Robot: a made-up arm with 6 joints. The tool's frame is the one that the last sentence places.
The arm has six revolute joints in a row. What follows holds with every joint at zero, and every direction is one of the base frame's. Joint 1 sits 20 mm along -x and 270 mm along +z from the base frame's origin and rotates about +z. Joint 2 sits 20 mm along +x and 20 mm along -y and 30 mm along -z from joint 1 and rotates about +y. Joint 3 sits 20 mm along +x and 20 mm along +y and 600 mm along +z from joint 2 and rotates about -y. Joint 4 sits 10 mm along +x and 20 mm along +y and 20 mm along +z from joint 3 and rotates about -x. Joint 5 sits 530 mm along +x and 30 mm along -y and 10 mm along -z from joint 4 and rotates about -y. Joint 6 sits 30 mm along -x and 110 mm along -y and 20 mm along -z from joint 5 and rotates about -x. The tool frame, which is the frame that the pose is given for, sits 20 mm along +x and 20 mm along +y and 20 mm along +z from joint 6; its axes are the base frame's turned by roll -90, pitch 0 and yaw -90 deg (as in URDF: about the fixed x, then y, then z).
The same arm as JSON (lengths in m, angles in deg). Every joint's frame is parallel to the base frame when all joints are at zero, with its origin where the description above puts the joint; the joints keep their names.
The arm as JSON. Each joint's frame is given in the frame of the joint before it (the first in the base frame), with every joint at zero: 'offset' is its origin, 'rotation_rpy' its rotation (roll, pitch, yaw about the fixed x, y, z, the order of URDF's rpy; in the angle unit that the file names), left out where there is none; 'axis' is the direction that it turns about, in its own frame. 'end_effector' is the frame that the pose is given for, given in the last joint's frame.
{"length_unit": "m", "angle_unit": "deg", "chain": [
  {"id": "joint 1", "offset": [-0.02, 0.0, 0.27], "axis": [0.0, 0.0, 1.0]},
  {"id": "joint 2", "offset": [0.02, -0.02, -0.03], "axis": [0.0, 1.0, 0.0]},
  {"id": "joint 3", "offset": [0.02, 0.02, 0.6], "axis": [0.0, -1.0, 0.0]},
  {"id": "joint 4", "offset": [0.01, 0.02, 0.02], "axis": [-1.0, 0.0, 0.0]},
  {"id": "joint 5", "offset": [0.53, -0.03, -0.01], "axis": [0.0, -1.0, 0.0]},
  {"id": "joint 6", "offset": [-0.03, -0.11, -0.02], "axis": [-1.0, 0.0, 0.0]}
], "end_effector": {"offset": [0.02, 0.02, 0.02], "rotation_rpy": [-90.0, 0.0, -90.0]}}

